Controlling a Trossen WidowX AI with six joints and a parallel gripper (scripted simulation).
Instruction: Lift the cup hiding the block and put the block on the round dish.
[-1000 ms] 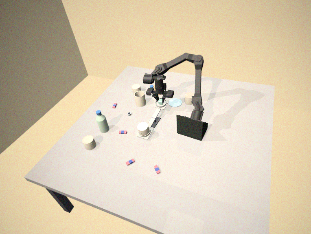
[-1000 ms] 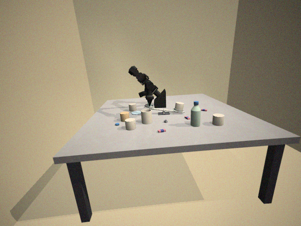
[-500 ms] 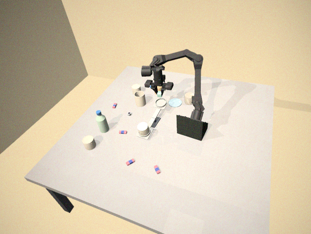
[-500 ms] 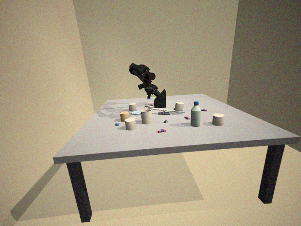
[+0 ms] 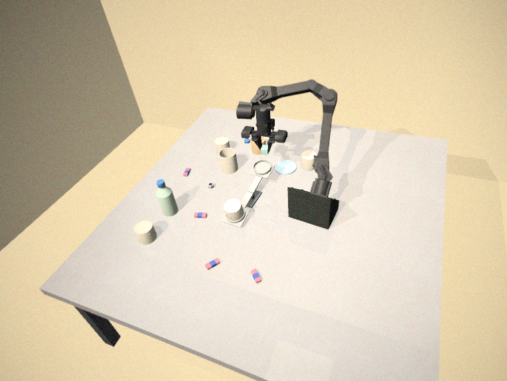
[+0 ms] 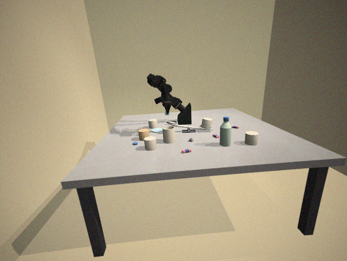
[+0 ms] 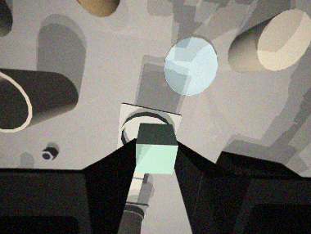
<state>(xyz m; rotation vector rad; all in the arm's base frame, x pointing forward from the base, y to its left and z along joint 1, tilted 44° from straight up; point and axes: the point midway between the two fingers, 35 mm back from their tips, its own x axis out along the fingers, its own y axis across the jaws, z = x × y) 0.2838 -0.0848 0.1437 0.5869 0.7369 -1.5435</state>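
My gripper tip is 14 cm above the pale blue round dish, 8 cm to the left of it and 6 cm past it. From my gripper tip the other things lie so: green block: 1 cm above; then balance: 15 cm to the left, 11 cm below, 2 cm ahead; then orange cylinder: 16 cm to the right, 12 cm ahead, 11 cm below.
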